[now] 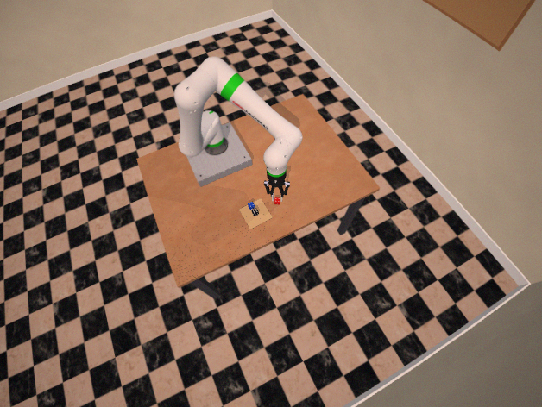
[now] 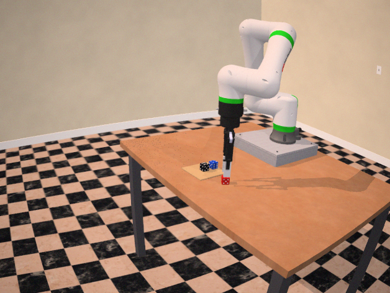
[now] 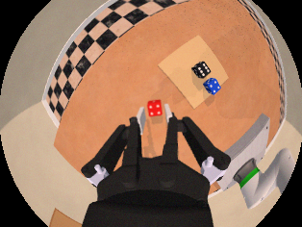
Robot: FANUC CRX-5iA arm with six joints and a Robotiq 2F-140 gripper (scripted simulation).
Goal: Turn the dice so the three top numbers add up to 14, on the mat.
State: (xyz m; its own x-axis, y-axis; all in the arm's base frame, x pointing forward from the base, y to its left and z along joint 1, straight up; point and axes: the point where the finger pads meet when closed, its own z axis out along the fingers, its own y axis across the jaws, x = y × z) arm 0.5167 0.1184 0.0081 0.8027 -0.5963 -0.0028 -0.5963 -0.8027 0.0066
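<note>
The red die is 6 cm below my hand. From my hand the other things lie so: blue die: 5 cm behind, 14 cm to the right, 5 cm below; tan mat: 1 cm behind, 14 cm to the right, 7 cm below; black die: 1 cm behind, 14 cm to the right, 5 cm below.
</note>
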